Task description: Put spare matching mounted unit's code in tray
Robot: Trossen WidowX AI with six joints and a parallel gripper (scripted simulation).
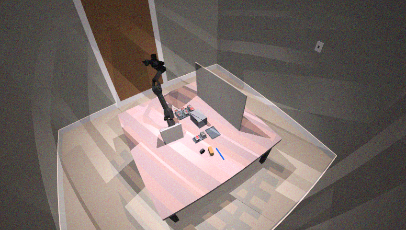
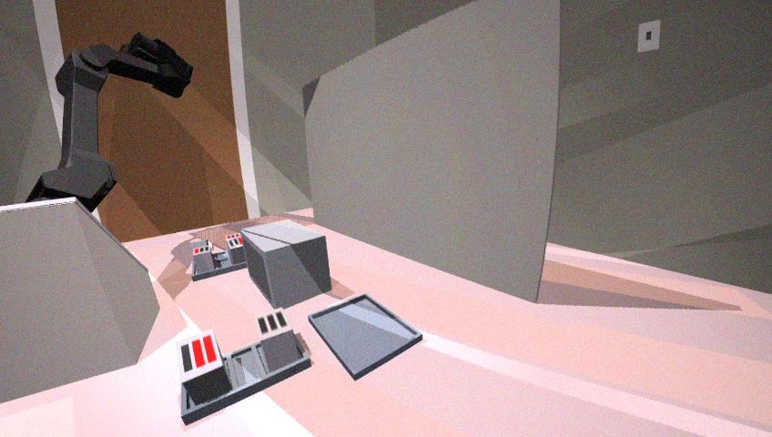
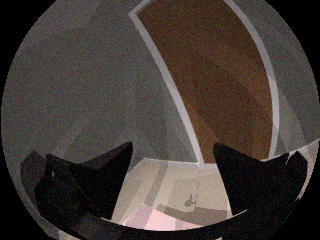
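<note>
Now: gripper tip 48 cm above the grey spare, 38 cm to the left of it and 18 cm short of it. Also, from my gripper tip: tall grey panel (58 cm ahead, 51 cm to the right, 30 cm below); then mounted unit (56 cm to the right, 47 cm below, 35 cm ahead); then flat grey tray (76 cm to the right, 52 cm below, 42 cm ahead).
</note>
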